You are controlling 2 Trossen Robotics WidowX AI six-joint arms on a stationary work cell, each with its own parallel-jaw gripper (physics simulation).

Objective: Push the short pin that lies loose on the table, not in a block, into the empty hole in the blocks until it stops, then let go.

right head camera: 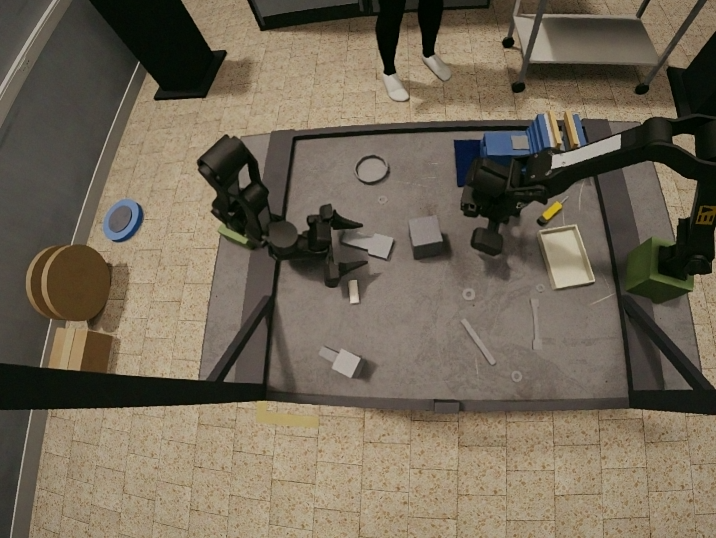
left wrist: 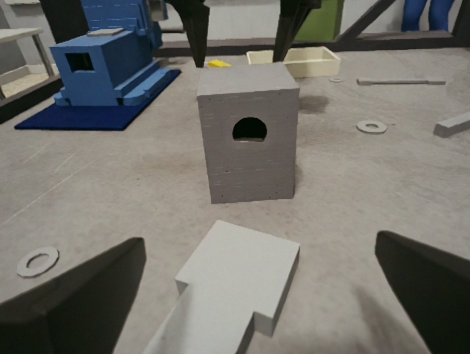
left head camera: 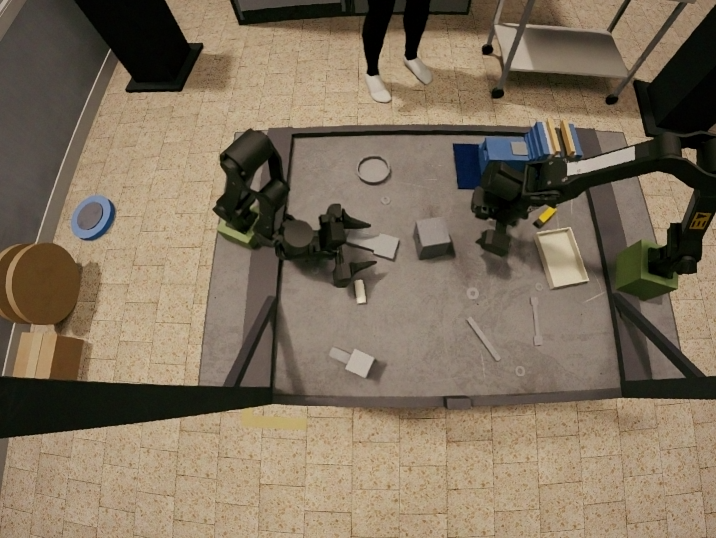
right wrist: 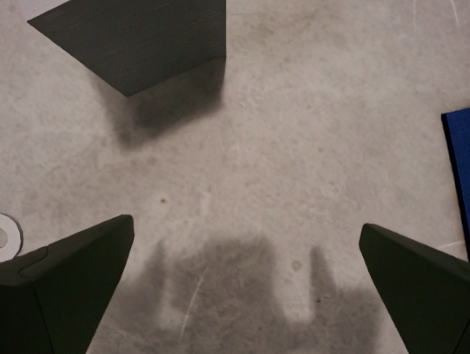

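Where they show: left gripper, fingertip midpoint: (right head camera: 365,243) (left wrist: 259,244) (left head camera: 373,243); right gripper, fingertip midpoint: (right head camera: 476,224) (left head camera: 480,226) (right wrist: 249,230); left arm's base, link origin: (right head camera: 241,221) (left head camera: 241,220); right arm's base, link origin: (right head camera: 672,263) (left head camera: 660,263).
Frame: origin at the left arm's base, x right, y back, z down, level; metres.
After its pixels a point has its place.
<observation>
The short cream pin (left head camera: 360,292) @(x 0.043, y -0.347, z 0.041 m) (right head camera: 353,292) @(x 0.042, y -0.348, z 0.041 m) lies loose on the table, just in front of the left gripper's nearer finger. The tall grey block (left head camera: 432,236) @(x -0.126, y -0.456, z -0.033 m) (right head camera: 426,234) @(x -0.131, y -0.460, z -0.033 m) (left wrist: 250,172) @(x -0.122, y -0.425, z 0.029 m) (right wrist: 150,40) @(x -0.155, y -0.482, z 0.008 m) stands to the right of it; its dark, empty hole (left wrist: 249,129) @(x -0.131, y -0.443, z 0.003 m) faces the left wrist camera. My left gripper (left head camera: 372,244) @(x -0.066, y -0.335, z -0.009 m) (right head camera: 364,244) @(x -0.066, y -0.335, z -0.009 m) (left wrist: 259,244) @(x -0.066, y -0.335, z -0.009 m) is open and low, pointing at the block, with a flat stepped grey piece (left head camera: 386,245) @(x -0.092, y -0.358, z 0.039 m) (right head camera: 380,245) @(x -0.091, y -0.357, z 0.039 m) (left wrist: 242,265) @(x -0.088, y -0.355, z 0.039 m) below and ahead. My right gripper (left wrist: 235,70) @(x -0.211, y -0.553, z -0.005 m) (right wrist: 249,230) @(x -0.211, y -0.553, z -0.005 m) is open and empty, pointing down beyond the block.
A light block with a stub (left head camera: 360,362) @(x 0.195, y -0.419, z -0.023 m) (right head camera: 346,362) @(x 0.196, y -0.419, z -0.023 m) lies at the front left. A blue machine (left head camera: 502,151) @(x -0.430, y -0.544, z -0.028 m) (left wrist: 87,65) @(x -0.447, y -0.529, z 0.004 m), yellow screwdriver (left head camera: 545,216) @(x -0.335, y -0.713, z 0.040 m) (right head camera: 552,209) @(x -0.349, y -0.717, z 0.039 m) and cream tray (left head camera: 542,263) @(x -0.212, y -0.742, z 0.056 m) (right head camera: 545,261) @(x -0.213, y -0.740, z 0.050 m) are at the right. A bar (left head camera: 482,337) @(x 0.029, y -0.653, z 0.045 m) (right head camera: 478,340) @(x 0.028, y -0.656, z 0.045 m) lies front right.
</observation>
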